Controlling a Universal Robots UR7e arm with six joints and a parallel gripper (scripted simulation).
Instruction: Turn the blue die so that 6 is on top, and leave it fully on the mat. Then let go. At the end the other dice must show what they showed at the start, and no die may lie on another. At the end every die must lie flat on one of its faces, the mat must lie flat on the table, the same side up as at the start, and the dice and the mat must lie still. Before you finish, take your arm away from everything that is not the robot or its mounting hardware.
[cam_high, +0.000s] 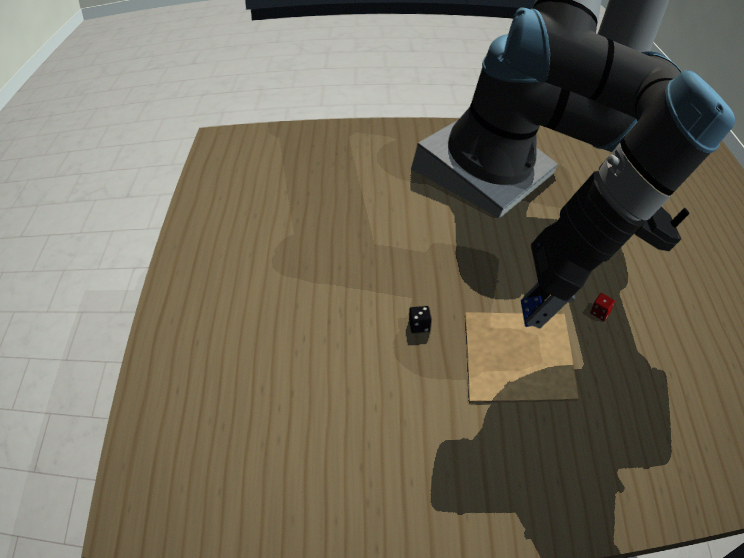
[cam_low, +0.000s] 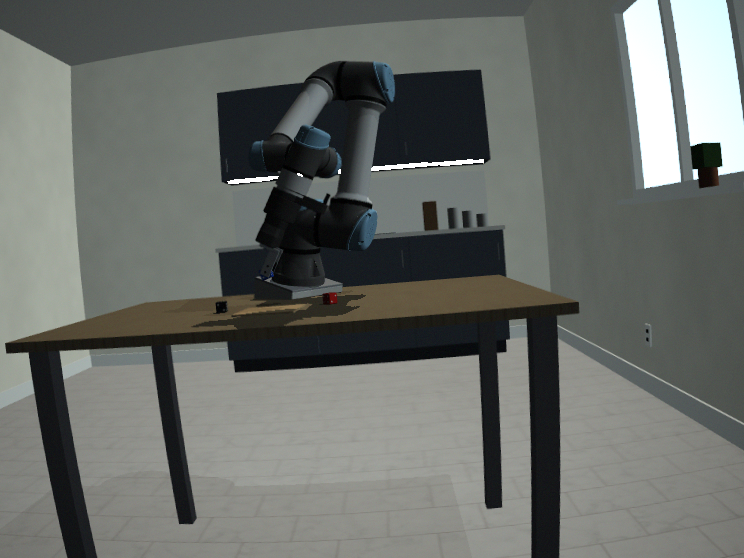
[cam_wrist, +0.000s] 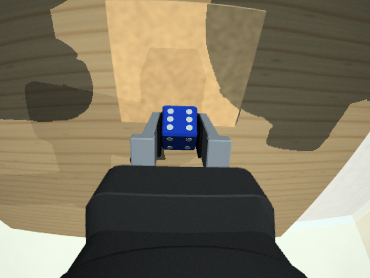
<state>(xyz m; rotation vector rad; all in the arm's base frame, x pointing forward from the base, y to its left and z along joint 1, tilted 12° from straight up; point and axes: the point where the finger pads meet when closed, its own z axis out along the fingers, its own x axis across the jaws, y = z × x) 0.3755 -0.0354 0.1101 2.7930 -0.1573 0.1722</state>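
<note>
Right now my hand is 10 mm to the left of the blue die and 10 mm above it. Round my hand: black die 130 mm to the right, 80 mm below, 60 mm behind; then red die 130 mm to the left, 80 mm below, 60 mm behind; then tan mat 100 mm below, 10 mm to the right.
</note>
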